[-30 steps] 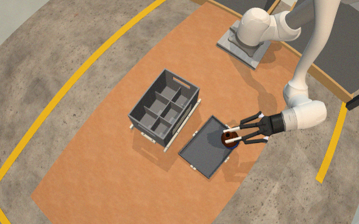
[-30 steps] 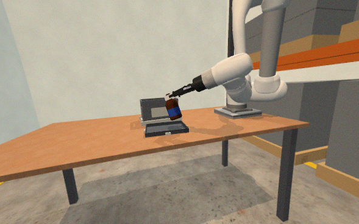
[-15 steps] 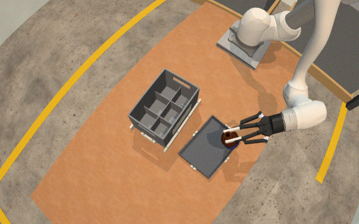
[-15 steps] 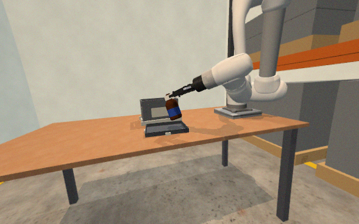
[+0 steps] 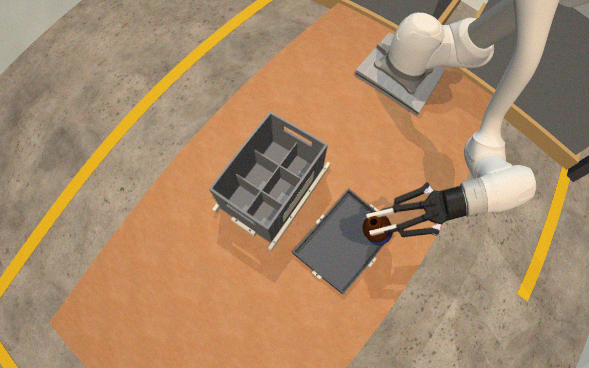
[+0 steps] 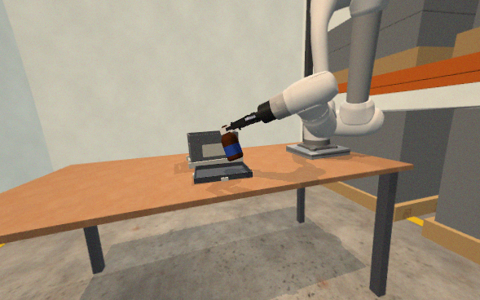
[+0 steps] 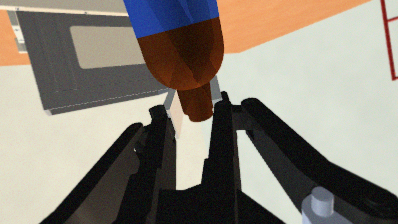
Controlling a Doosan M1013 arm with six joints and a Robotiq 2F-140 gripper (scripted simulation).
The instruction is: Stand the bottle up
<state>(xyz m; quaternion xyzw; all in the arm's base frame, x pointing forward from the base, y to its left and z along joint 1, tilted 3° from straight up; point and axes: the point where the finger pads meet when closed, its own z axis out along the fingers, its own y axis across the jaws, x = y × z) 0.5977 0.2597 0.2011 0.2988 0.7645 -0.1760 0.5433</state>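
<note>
Right now my hand is 60 mm above the bottle. From my hand the other things lie so: grey crate (310 mm to the right, 130 mm below, 70 mm ahead); then grey tray (200 mm below, 40 mm to the right, 40 mm ahead).
</note>
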